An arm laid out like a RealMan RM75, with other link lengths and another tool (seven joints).
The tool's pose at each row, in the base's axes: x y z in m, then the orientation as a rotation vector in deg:
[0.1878 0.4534 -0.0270 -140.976 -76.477 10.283]
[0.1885 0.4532 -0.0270 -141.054 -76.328 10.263]
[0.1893 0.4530 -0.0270 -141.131 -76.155 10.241]
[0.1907 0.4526 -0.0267 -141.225 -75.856 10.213]
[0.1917 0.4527 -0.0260 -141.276 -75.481 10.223]
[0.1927 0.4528 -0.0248 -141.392 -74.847 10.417]
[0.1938 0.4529 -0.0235 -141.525 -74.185 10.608]
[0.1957 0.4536 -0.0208 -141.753 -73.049 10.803]
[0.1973 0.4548 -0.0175 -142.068 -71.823 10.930]
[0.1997 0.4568 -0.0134 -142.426 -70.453 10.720]
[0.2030 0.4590 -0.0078 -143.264 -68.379 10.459]
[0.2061 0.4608 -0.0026 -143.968 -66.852 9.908]
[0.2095 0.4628 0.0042 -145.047 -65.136 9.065]
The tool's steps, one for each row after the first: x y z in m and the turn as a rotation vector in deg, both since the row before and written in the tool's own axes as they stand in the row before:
[0.0002 0.0007 -0.0002 -0.006 0.035 0.114]
[0.0003 0.0007 -0.0003 0.004 0.044 0.127]
[0.0005 0.0012 -0.0007 0.040 0.082 0.206]
[0.0007 0.0005 -0.0009 0.115 0.095 0.239]
[0.0007 0.0003 -0.0014 0.219 0.038 0.438]
[0.0008 0.0003 -0.0015 0.214 0.042 0.461]
[0.0018 0.0001 -0.0029 0.326 0.154 0.777]
[0.0020 -0.0006 -0.0032 0.267 0.195 0.857]
[0.0032 -0.0008 -0.0040 0.193 0.440 0.917]
[0.0040 -0.0009 -0.0055 0.042 0.532 1.507]
[0.0036 -0.0007 -0.0052 -0.147 0.593 1.095]
[0.0040 -0.0013 -0.0066 -0.483 0.719 1.300]

